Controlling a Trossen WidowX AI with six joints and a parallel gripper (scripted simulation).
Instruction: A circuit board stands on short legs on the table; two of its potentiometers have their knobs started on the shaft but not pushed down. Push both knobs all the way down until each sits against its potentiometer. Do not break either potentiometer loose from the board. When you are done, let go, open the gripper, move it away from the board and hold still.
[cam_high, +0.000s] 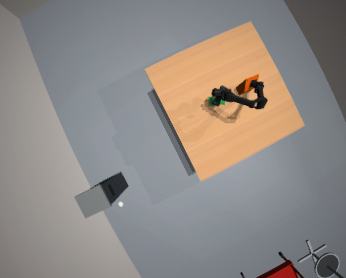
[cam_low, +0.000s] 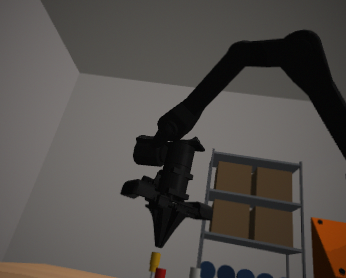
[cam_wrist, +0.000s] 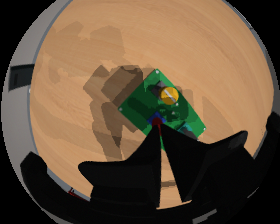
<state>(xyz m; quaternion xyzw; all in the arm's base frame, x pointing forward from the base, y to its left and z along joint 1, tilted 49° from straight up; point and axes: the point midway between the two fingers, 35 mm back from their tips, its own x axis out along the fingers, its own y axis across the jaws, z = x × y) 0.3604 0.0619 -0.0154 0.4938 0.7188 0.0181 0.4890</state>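
My gripper tip is now 10 mm short of the yellow knob, 30 mm to the left of it and 20 mm above it. Also, from my gripper tip: red knob (10 mm behind, 10 mm to the left, 50 mm below).
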